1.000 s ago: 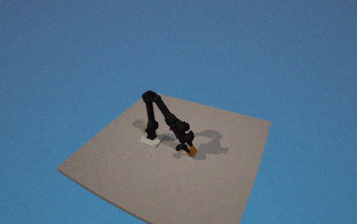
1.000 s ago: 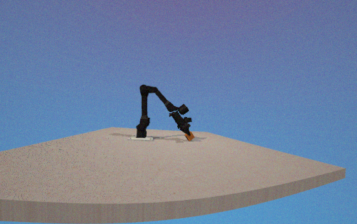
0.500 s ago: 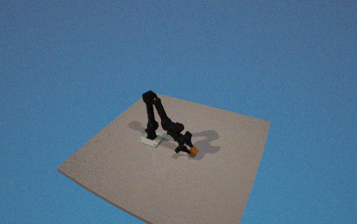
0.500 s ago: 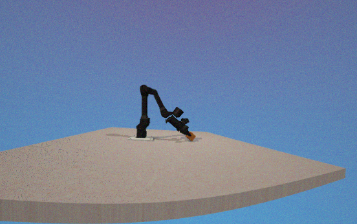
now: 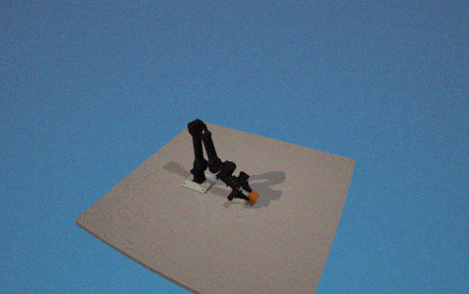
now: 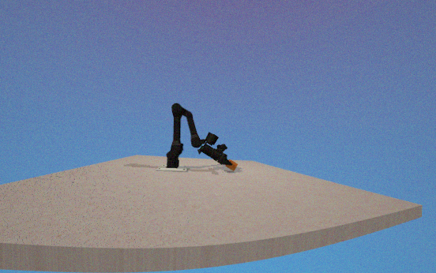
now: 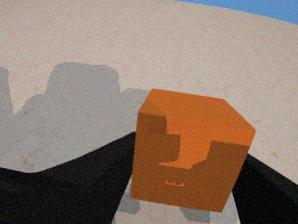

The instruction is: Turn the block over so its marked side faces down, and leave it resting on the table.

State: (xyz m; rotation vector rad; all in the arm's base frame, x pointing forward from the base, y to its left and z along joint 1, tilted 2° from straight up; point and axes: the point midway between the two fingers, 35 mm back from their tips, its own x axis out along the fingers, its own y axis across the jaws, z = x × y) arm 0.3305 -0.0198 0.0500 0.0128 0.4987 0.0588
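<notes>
My gripper tip is 2 cm above the block.
</notes>
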